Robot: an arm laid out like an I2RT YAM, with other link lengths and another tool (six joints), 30 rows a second.
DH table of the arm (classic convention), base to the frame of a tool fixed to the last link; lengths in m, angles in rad. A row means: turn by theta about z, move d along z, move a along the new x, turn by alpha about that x. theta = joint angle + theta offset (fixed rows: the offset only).
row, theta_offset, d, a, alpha
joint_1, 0, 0.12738, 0.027, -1.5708
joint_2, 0, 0, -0.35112, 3.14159
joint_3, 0.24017, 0, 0.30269, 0
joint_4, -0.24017, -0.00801, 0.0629, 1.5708
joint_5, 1.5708, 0.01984, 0, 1.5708
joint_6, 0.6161, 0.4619, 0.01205, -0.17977
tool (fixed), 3.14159, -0.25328, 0, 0
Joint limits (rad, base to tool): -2.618..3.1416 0..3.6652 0..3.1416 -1.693..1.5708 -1.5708..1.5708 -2.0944..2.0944
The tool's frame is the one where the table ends.
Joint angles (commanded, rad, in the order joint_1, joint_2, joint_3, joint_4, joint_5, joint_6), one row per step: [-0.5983 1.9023 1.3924 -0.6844 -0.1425 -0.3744]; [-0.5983 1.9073 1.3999 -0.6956 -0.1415 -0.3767]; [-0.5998 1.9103 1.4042 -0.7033 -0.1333 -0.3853]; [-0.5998 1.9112 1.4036 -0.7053 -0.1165 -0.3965]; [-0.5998 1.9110 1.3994 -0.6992 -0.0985 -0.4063]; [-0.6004 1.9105 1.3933 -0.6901 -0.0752 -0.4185]
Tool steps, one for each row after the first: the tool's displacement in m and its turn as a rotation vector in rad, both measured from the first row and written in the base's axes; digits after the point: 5 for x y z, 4 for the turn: [-0.00029 0.00005 -0.00087 0.0033 0.0079 0.0018]; [-0.00180 -0.00162 -0.00154 -0.0026 0.0183 0.0053]; [-0.00395 -0.00394 -0.00243 -0.0177 0.0311 0.0096]; [-0.00562 -0.00697 -0.00324 -0.0362 0.0400 0.0122]; [-0.00795 -0.01119 -0.00421 -0.0603 0.0511 0.0144]
